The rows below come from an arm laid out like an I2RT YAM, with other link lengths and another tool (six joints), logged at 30 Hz.
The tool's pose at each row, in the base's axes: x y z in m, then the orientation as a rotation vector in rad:
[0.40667, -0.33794, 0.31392, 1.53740, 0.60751, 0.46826]
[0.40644, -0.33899, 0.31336, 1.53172, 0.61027, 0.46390]
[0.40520, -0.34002, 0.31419, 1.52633, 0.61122, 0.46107]
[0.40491, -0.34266, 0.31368, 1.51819, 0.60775, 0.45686]
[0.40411, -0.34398, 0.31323, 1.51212, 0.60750, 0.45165]
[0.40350, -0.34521, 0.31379, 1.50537, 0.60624, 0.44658]
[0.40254, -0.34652, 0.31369, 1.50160, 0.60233, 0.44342]
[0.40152, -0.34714, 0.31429, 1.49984, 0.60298, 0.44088]
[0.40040, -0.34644, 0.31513, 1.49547, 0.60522, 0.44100]
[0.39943, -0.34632, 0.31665, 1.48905, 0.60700, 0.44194]
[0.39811, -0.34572, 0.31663, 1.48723, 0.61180, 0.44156]
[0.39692, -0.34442, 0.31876, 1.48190, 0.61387, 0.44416]
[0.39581, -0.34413, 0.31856, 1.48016, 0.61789, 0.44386]
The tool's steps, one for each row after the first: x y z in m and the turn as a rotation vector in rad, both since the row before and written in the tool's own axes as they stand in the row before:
[-0.00080, -0.00058, 0.00070, -0.00375, -0.00077, -0.00611]
[-0.00167, 0.00070, -0.00003, -0.00425, -0.00095, -0.00408]
[-0.00185, -0.00056, 0.00189, -0.00797, -0.00451, -0.00341]
[-0.00141, -0.00055, 0.00055, -0.00492, -0.00318, -0.00511]
[-0.00129, 0.00047, 0.00056, -0.00587, -0.00371, -0.00470]
[-0.00155, -0.00023, 0.00043, -0.00422, -0.00435, -0.00106]
[-0.00124, 0.00048, -0.00016, -0.00106, -0.00110, -0.00252]
[-0.00052, 0.00076, -0.00127, -0.00335, 0.00171, -0.00262]
[-0.00083, 0.00143, -0.00073, -0.00549, 0.00202, -0.00254]
[-0.00065, -0.00011, -0.00129, -0.00015, 0.00296, -0.00348]
[-0.00034, 0.00207, -0.00180, -0.00463, 0.00320, -0.00130]
[-0.00066, -0.00029, -0.00092, -0.00031, 0.00251, -0.00297]

